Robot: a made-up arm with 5 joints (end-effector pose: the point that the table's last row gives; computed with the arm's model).
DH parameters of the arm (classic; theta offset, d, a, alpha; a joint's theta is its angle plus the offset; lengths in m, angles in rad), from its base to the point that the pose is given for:
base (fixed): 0 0 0.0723 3.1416
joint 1: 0 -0.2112 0.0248 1.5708
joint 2: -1.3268 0 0.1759 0
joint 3: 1.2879 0 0.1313 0
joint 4: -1.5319 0.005 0 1.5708
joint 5: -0.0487 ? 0 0
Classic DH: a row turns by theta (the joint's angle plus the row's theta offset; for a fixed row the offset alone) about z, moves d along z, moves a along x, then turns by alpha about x.
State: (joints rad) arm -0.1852 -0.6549 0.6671 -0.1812 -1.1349
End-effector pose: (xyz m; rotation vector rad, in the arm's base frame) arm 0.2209 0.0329 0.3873 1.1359 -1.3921 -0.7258
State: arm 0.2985 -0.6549 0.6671 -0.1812 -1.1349
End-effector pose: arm 0.2192 -0.0400 0.3873 0.8000 -1.6881 -1.0641
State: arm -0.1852 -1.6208 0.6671 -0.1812 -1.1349
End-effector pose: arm 0.0246 -0.0039 0.4161 1.7349 -2.1262 -0.2910
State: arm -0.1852 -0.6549 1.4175 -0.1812 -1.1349
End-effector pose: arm 0.1787 0.0250 0.2486 0.6504 -0.7970 -0.9129
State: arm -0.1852 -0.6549 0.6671 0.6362 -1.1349
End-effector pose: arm 0.2084 0.0306 0.3353 0.6066 -0.7434 -0.9243
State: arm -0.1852 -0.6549 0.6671 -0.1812 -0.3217
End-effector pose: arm 0.2209 0.0329 0.3873 0.4777 -1.6749 -0.1359
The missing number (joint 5, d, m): -0.0673
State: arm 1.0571 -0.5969 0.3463 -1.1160 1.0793
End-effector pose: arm 0.1275 -0.0877 0.4796 -2.5389 -1.4772 -0.0040
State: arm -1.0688 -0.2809 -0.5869 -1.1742 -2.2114
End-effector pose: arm 0.1010 0.0626 0.5503 -2.7161 -0.2551 -0.3674
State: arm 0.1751 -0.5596 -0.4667 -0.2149 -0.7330
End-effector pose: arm 0.1279 -0.0048 0.5570 0.8485 -2.7113 -0.2175
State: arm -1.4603 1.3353 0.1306 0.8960 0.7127
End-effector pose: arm 0.0863 0.1712 0.0324 -0.3695 0.8784 1.9933
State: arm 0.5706 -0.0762 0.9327 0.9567 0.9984
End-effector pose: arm 0.1826 -0.0648 0.2235 0.1680 0.1767 0.3772
